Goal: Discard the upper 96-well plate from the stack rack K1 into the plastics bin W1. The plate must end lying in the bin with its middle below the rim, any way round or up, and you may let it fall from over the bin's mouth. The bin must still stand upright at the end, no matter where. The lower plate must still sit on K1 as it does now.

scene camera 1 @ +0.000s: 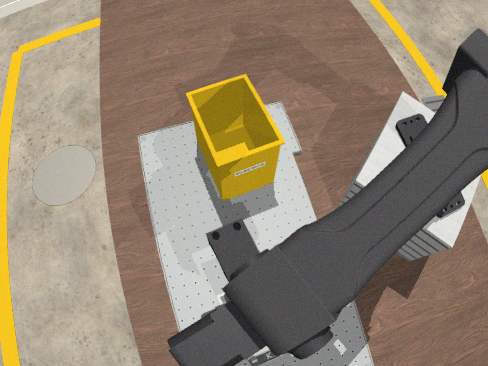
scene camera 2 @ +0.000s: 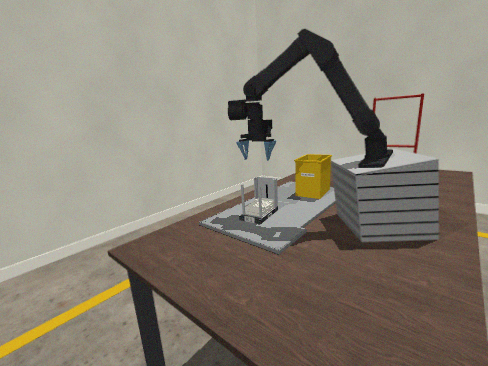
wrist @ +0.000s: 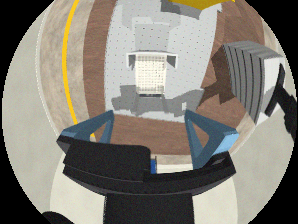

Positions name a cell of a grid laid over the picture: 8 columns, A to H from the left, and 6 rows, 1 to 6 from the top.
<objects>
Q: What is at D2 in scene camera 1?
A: A yellow plastics bin W1.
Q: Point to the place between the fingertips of my gripper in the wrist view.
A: At E4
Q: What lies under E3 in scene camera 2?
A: My gripper.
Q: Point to a yellow plastics bin W1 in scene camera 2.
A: At F3
</objects>
